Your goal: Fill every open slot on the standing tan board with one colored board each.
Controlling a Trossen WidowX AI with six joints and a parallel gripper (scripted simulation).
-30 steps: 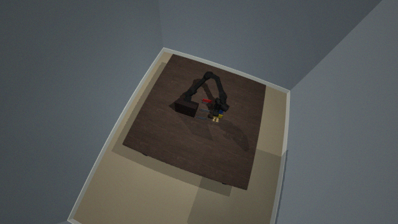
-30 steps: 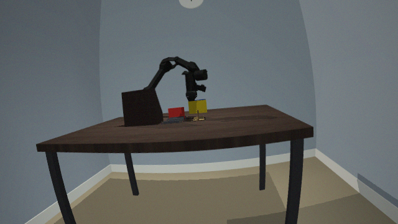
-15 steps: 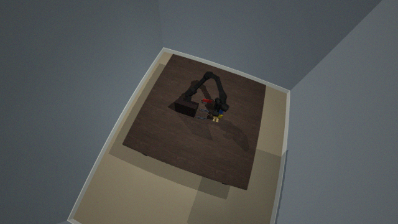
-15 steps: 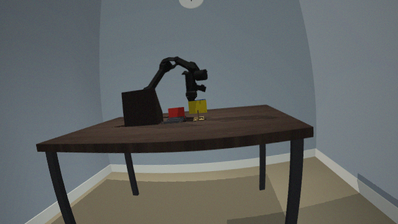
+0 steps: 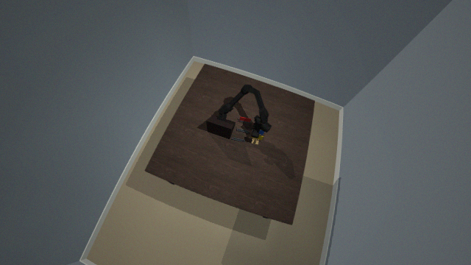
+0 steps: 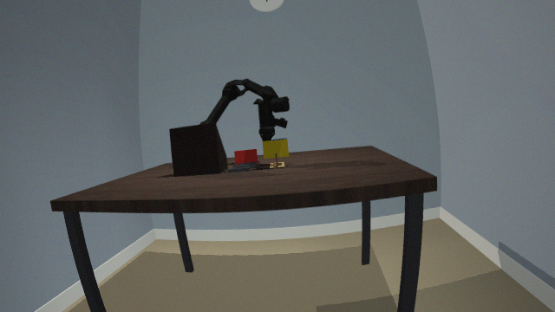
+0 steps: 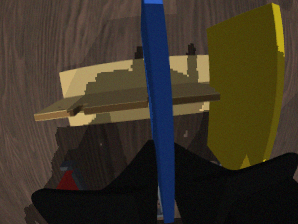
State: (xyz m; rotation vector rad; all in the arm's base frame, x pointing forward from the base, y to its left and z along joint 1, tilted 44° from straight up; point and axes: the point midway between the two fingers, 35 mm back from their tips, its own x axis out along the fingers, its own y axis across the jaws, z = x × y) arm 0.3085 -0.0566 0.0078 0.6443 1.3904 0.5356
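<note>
Now: gripper tip 3 cm short of the blue board. Also, from my gripper tip: red board (10 cm behind, 11 cm to the left, 4 cm below); then yellow board (3 cm ahead, 5 cm to the right); then tan board (3 cm ahead, 4 cm below).
</note>
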